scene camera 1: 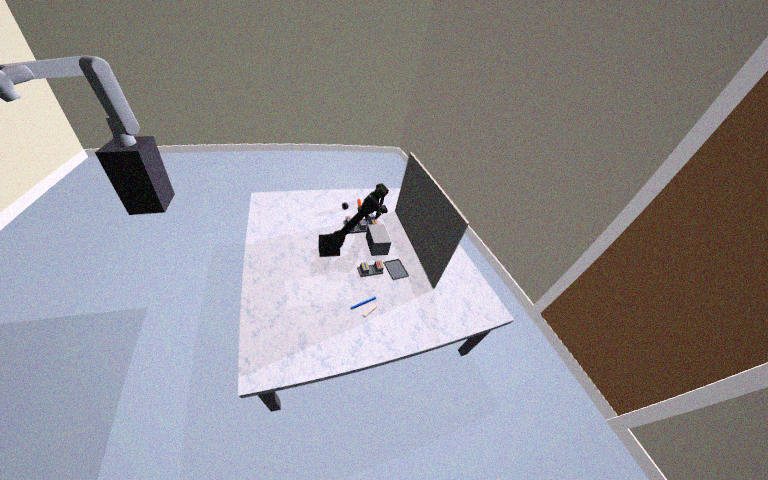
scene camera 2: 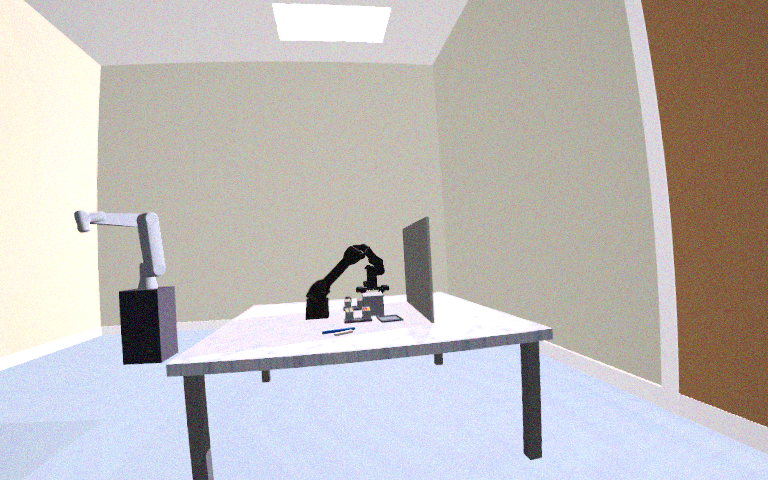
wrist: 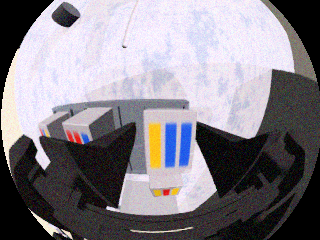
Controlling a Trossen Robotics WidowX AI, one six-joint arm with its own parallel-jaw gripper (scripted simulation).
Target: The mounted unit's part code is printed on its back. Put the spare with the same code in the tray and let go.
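Note:
Tall dark panel (scene camera 1: 433, 224) (scene camera 2: 416, 237), visible in both those views. Grey mounted unit (wrist: 137, 199). My gripper (wrist: 165, 126) open, holding nothing.

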